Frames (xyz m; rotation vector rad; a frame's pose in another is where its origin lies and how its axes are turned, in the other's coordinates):
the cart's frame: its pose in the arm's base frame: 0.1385 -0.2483 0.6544 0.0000 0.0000 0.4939
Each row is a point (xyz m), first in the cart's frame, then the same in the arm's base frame.
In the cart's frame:
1: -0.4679 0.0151 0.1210
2: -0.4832 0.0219 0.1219
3: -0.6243 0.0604 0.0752
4: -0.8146 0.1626 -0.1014
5: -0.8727 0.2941 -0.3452
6: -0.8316 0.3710 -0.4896
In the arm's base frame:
1: -0.2806 -0.4568 0.7754
2: -0.2973 -0.4581 0.7763
3: -0.4398 -0.4911 0.7296
4: -0.6558 -0.4913 0.5530
5: -0.7693 -0.4031 0.3092
6: -0.7696 -0.3159 0.1648

